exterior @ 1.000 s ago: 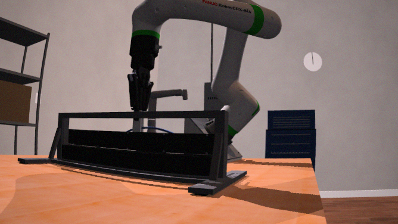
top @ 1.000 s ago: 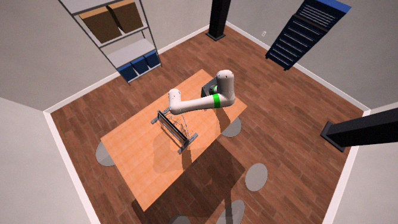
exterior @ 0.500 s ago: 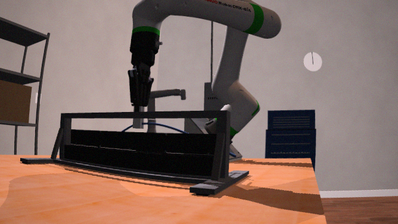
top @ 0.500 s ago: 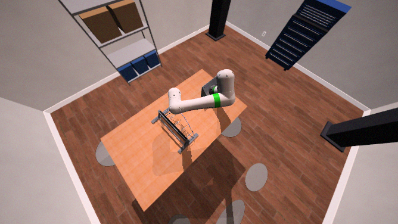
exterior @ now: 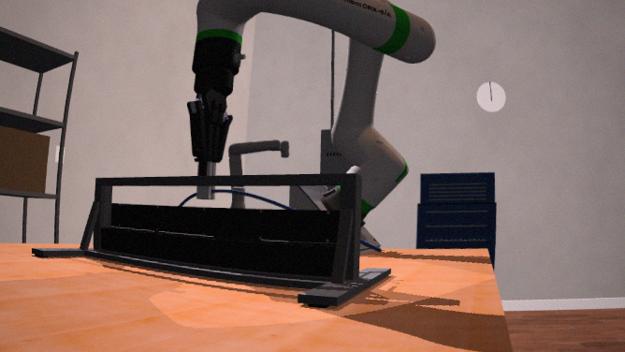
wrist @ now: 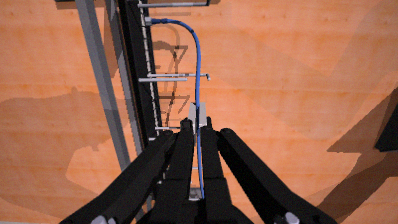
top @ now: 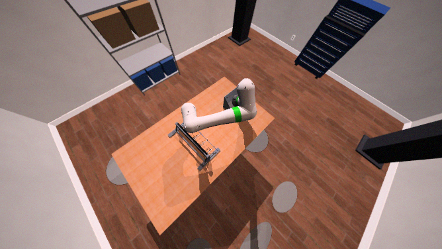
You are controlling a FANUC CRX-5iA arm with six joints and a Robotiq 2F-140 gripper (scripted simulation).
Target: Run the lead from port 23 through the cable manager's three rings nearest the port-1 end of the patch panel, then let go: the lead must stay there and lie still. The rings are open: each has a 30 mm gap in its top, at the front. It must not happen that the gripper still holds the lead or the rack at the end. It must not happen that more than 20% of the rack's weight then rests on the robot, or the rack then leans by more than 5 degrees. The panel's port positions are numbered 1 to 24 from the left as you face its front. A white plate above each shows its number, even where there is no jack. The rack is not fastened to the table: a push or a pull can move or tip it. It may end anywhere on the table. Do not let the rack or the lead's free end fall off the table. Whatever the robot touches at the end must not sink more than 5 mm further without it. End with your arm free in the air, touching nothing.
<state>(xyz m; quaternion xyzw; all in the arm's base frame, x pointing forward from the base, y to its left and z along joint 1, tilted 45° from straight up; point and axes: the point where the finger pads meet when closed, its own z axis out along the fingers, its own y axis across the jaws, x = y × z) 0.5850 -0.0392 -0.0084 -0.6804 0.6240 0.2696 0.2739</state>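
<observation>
Right now my hand is 10 cm short of the patch panel, 6 cm to the right of it and 8 cm above it.
</observation>
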